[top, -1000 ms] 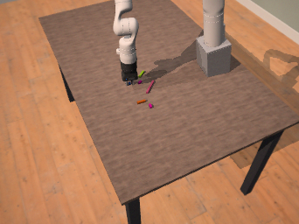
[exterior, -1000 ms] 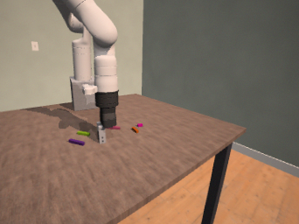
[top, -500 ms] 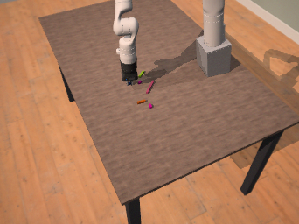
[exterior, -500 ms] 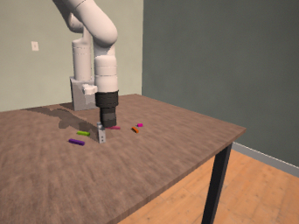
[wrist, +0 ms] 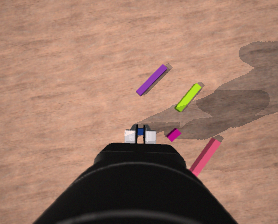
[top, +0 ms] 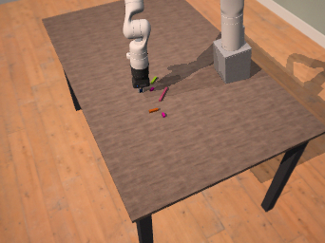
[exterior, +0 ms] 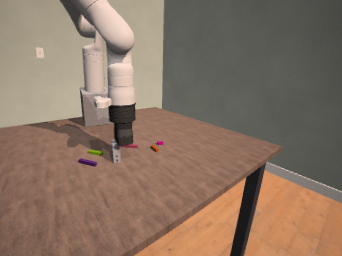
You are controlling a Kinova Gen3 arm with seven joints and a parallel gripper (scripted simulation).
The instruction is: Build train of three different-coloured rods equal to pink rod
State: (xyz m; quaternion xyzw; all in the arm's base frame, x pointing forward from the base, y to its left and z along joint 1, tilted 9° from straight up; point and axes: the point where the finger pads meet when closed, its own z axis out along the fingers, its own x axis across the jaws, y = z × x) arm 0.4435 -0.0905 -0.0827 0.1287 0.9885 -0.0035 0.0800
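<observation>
My hand is 8 cm past the pink rod, 7 cm to the right of it and 1 cm above it. Round my hand: purple rod: 4 cm behind, 8 cm to the right, 1 cm below; then blue rod: 1 cm below; then lime rod: 9 cm behind, 3 cm to the right, 1 cm below.
</observation>
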